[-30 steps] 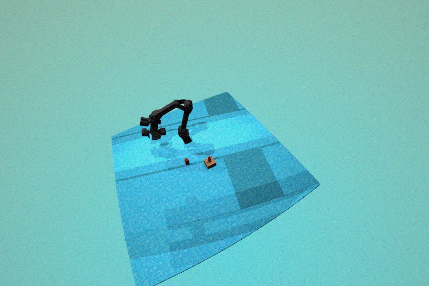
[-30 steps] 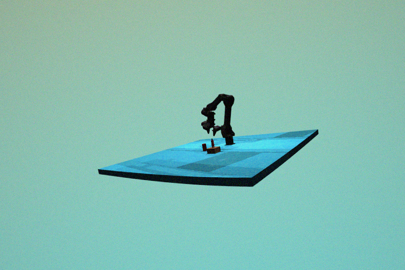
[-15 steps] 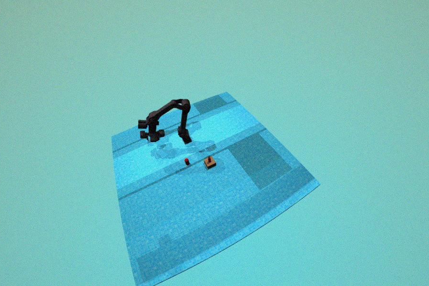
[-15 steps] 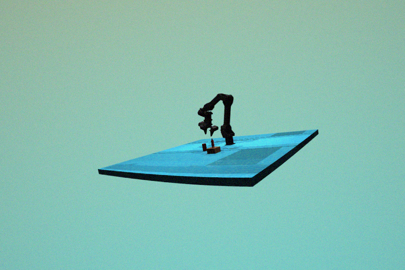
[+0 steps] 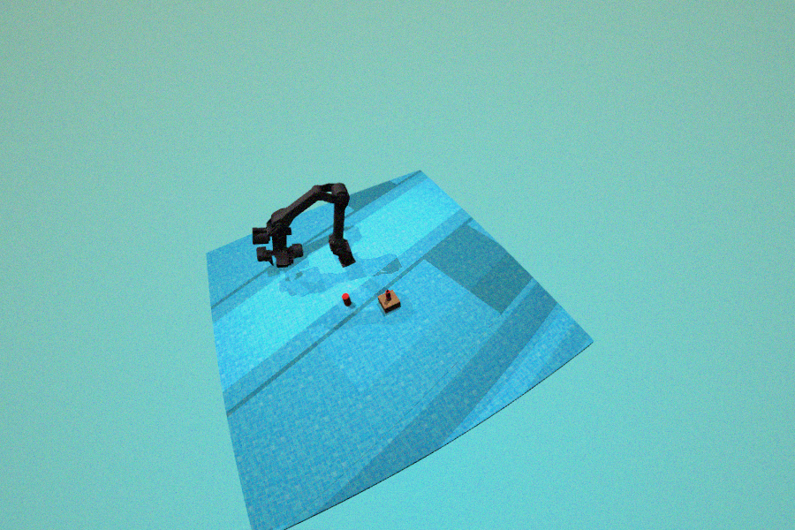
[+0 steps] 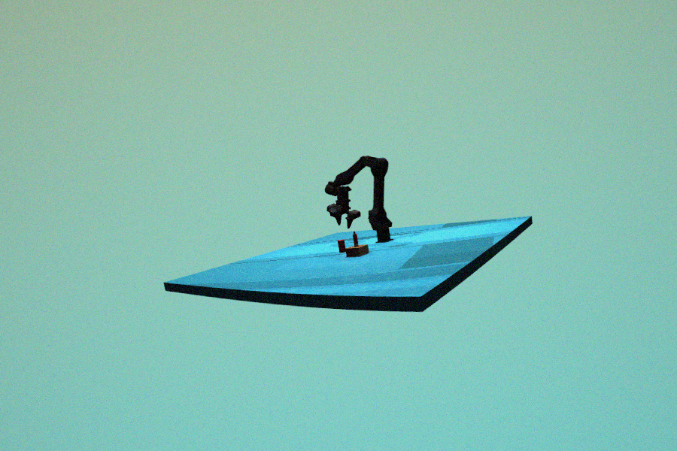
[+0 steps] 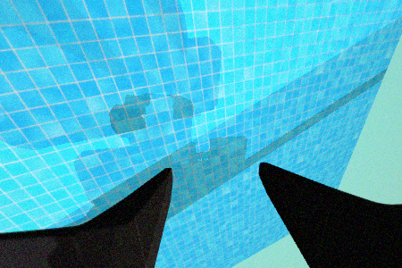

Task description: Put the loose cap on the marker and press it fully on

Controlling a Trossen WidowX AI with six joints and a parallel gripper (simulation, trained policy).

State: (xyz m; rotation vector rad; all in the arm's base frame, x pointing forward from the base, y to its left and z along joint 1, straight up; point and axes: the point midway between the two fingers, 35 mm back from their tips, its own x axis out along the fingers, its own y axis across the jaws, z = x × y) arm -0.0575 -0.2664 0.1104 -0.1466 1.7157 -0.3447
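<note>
My gripper tip is 28 cm short of the red cap, 20 cm to the right of it and 5 cm above it. The rest, counted from my gripper tip: tan holder block 37 cm ahead, 34 cm to the left, 6 cm below.
</note>
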